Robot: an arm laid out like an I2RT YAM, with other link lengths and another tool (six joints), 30 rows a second.
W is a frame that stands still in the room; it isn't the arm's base.
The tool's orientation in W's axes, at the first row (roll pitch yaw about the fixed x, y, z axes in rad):
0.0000, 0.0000, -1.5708
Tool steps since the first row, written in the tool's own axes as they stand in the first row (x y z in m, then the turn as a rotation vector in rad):
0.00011, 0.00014, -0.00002, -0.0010, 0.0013, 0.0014
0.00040, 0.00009, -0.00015, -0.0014, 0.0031, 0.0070
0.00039, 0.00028, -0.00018, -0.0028, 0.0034, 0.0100
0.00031, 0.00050, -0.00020, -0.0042, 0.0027, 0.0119
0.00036, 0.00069, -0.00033, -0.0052, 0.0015, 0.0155
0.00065, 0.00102, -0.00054, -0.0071, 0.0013, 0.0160
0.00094, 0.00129, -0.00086, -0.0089, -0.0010, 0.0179
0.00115, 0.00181, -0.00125, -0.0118, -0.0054, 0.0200
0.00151, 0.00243, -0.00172, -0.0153, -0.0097, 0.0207
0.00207, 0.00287, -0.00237, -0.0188, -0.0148, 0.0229
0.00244, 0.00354, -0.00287, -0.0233, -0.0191, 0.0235
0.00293, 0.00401, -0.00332, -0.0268, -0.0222, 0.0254
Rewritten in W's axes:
0.00014, -0.00011, -0.00002, 0.0013, 0.0010, 0.0014
0.00009, -0.00040, -0.00015, 0.0031, 0.0014, 0.0070
0.00028, -0.00039, -0.00018, 0.0034, 0.0028, 0.0100
0.00050, -0.00031, -0.00020, 0.0027, 0.0042, 0.0119
0.00069, -0.00036, -0.00033, 0.0015, 0.0052, 0.0155
0.00102, -0.00065, -0.00054, 0.0013, 0.0071, 0.0160
0.00129, -0.00094, -0.00086, -0.0010, 0.0089, 0.0179
0.00181, -0.00115, -0.00125, -0.0054, 0.0118, 0.0200
0.00243, -0.00151, -0.00172, -0.0097, 0.0153, 0.0207
0.00287, -0.00207, -0.00237, -0.0148, 0.0188, 0.0229
0.00354, -0.00244, -0.00287, -0.0191, 0.0233, 0.0235
0.00401, -0.00293, -0.00332, -0.0222, 0.0268, 0.0254

